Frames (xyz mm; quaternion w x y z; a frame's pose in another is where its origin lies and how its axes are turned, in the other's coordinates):
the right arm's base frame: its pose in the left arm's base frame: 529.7 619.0 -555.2 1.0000 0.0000 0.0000 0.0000
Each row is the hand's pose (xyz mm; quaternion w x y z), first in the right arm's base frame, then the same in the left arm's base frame.
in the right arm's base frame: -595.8 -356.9 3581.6 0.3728 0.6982 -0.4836 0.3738
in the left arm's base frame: -66.1 262.1 3026.4 0.3728 0.6982 -0.4836 0.3738
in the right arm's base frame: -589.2 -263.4 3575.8 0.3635 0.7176 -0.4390 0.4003
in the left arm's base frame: -59.5 355.6 3020.6 0.3635 0.7176 -0.4390 0.4003
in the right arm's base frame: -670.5 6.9 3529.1 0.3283 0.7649 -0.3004 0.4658
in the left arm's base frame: -140.8 625.9 2973.9 0.3283 0.7649 -0.3004 0.4658
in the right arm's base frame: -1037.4 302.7 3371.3 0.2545 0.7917 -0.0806 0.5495
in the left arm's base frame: -507.7 921.7 2816.1 0.2545 0.7917 -0.0806 0.5495
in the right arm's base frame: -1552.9 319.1 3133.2 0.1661 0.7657 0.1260 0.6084
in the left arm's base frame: -1023.2 938.1 2578.0 0.1661 0.7657 0.1260 0.6084
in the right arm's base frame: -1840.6 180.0 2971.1 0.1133 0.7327 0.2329 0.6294
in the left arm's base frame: -1310.9 799.0 2415.9 0.1133 0.7327 0.2329 0.6294
